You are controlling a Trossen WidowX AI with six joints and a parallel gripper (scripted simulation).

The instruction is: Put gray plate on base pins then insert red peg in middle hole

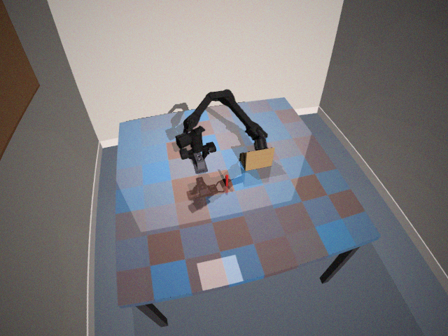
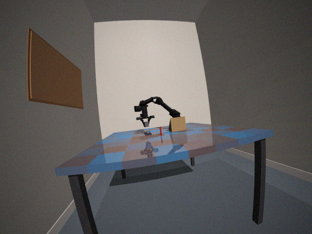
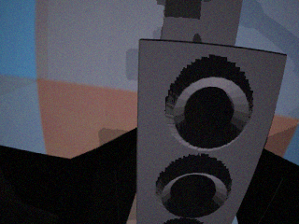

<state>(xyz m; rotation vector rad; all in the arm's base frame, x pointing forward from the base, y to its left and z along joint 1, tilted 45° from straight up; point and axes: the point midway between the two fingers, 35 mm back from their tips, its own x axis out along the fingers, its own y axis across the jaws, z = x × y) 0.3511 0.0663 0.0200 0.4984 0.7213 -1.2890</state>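
Right now my gripper tip is 7 cm to the left of the dark base and 9 cm above it. From my gripper tip the other things lie so: gray plate 3 cm above; red peg 14 cm behind, 10 cm to the left, 5 cm below.
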